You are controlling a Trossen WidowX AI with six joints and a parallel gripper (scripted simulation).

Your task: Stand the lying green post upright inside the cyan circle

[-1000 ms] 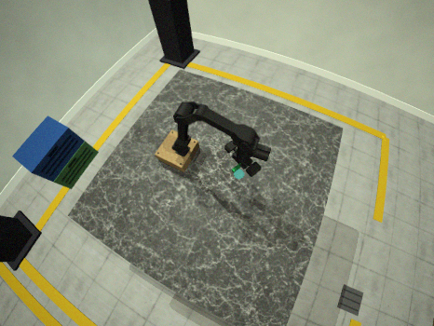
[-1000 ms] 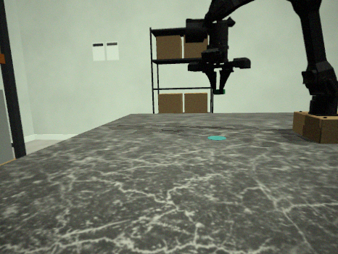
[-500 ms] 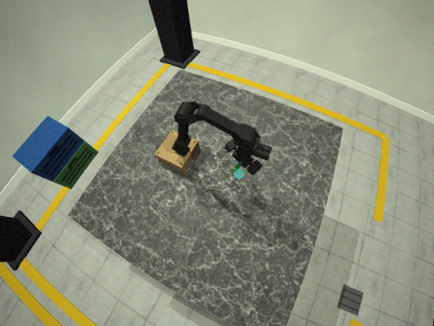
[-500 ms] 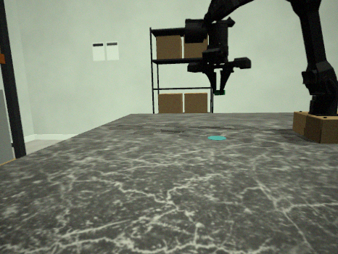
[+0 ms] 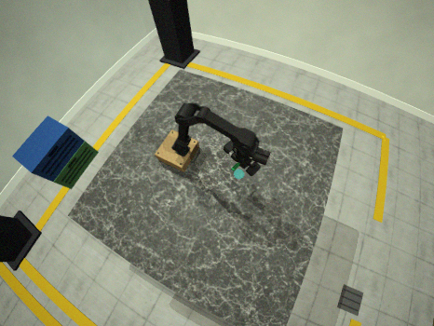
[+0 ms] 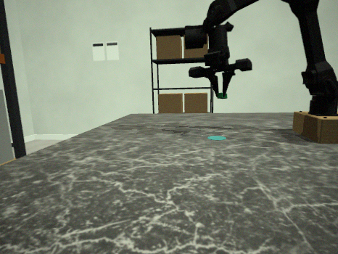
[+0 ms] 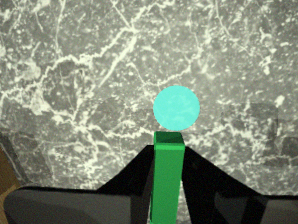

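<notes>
Right now my hand is 17 cm above the cyan circle and 1 cm short of it. Also, from my hand: green post: 3 cm below, 2 cm to the right, 1 cm behind.
</notes>
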